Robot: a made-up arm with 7 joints. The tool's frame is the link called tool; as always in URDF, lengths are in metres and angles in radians.
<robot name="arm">
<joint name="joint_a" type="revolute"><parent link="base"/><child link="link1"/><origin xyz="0 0 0.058" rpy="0 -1.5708 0"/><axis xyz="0 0 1"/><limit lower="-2.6" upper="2.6" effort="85" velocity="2.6"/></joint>
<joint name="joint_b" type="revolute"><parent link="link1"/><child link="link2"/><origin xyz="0.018 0.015 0.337" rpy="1.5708 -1.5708 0"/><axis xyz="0 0 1"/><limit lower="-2.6" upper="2.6" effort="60" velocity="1.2"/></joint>
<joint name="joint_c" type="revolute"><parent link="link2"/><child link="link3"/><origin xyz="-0.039 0.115 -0.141" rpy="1.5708 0 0"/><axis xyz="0 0 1"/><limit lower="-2.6" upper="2.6" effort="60" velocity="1.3"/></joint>
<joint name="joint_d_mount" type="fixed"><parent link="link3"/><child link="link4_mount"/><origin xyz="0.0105 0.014 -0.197"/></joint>
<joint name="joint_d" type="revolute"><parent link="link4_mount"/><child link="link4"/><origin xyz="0.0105 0.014 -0.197" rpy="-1.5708 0 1.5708"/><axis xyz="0 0 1"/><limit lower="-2.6" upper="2.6" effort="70" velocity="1.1"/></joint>
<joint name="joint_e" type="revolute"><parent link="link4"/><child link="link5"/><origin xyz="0.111 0.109 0.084" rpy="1.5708 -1.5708 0"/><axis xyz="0 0 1"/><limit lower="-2.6" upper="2.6" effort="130" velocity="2.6"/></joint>
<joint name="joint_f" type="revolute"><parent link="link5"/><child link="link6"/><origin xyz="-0.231 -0.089 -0.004" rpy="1.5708 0 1.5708"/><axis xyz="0 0 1"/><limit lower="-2.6" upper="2.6" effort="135" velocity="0.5"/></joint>
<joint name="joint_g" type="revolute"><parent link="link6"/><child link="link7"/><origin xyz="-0.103 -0.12 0.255" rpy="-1.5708 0 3.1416"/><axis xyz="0 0 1"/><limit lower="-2.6" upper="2.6" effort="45" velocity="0.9"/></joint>
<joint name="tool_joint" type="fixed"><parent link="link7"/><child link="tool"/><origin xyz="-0.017 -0.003 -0.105" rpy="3.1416 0 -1.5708"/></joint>
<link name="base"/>
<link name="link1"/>
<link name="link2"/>
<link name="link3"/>
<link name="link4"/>
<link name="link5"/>
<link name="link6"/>
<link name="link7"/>
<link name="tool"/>
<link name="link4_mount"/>
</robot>
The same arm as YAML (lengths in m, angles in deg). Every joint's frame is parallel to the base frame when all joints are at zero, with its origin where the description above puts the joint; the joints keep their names.
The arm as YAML. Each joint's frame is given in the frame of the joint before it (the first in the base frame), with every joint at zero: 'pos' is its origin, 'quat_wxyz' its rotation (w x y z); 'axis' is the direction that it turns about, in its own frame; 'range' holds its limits. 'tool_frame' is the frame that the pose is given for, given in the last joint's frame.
length_unit: m
angle_unit: deg
joints:
  - joint: joint_a
    pos: [0.0, 0.0, 0.058]
    quat_wxyz: [1.0, 0.0, 0.0, 0.0]
    axis: "-x"
    range: [-148.97, 148.97]
  - joint: joint_b
    pos: [-0.337, 0.015, 0.018]
    quat_wxyz: [1.0, 0.0, 0.0, 0.0]
    axis: "-y"
    range: [-148.97, 148.97]
  - joint: joint_c
    pos: [0.039, 0.141, -0.115]
    quat_wxyz: [1.0, 0.0, 0.0, 0.0]
    axis: "+z"
    range: [-148.97, 148.97]
  - joint: joint_d
    pos: [-0.021, -0.028, -0.394]
    quat_wxyz: [1.0, 0.0, 0.0, 0.0]
    axis: "+x"
    range: [-148.97, 148.97]
  - joint: joint_e
    pos: [0.084, -0.111, -0.109]
    quat_wxyz: [1.0, 0.0, 0.0, 0.0]
    axis: "+z"
    range: [-148.97, 148.97]
  - joint: joint_f
    pos: [-0.231, -0.089, -0.004]
    quat_wxyz: [1.0, 0.0, 0.0, 0.0]
    axis: "+x"
    range: [-148.97, 148.97]
  - joint: joint_g
    pos: [0.255, -0.103, -0.12]
    quat_wxyz: [1.0, 0.0, 0.0, 0.0]
    axis: "-z"
    range: [-148.97, 148.97]
tool_frame:
  pos: [0.003, 0.017, 0.105]
  quat_wxyz: [1.0, 0.000006, 0.000002, 0.000007]

